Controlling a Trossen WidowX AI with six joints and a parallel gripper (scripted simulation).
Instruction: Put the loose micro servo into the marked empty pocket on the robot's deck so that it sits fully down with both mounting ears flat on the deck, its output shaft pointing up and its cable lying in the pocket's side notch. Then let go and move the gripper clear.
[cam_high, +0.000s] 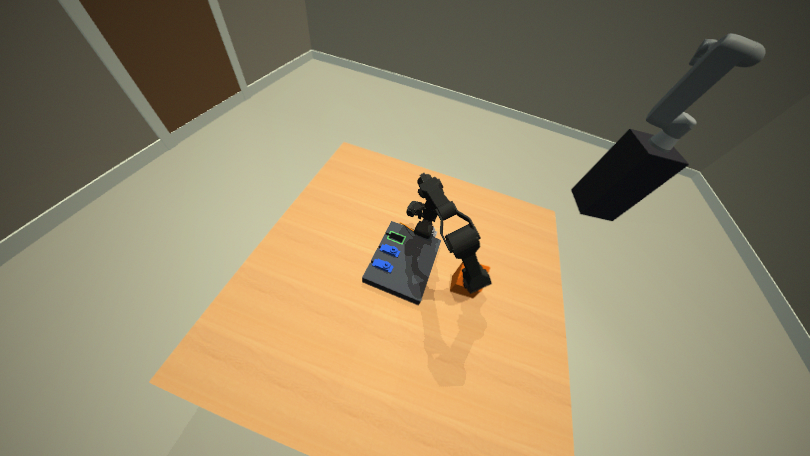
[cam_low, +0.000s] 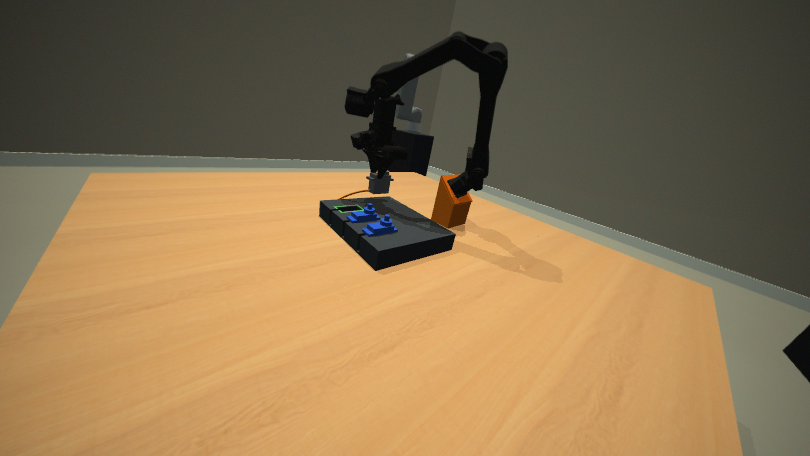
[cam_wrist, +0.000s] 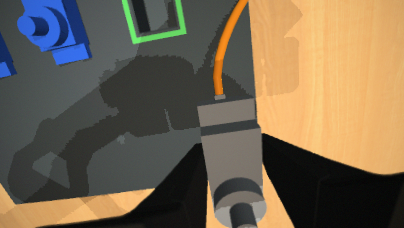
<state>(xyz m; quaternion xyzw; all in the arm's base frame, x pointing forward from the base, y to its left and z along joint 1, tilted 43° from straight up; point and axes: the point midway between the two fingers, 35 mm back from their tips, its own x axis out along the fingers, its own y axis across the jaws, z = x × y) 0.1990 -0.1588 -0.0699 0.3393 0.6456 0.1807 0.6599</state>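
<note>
The dark deck lies 110 mm to the left of my gripper tip, 100 mm below it and 10 mm ahead of it.
</note>
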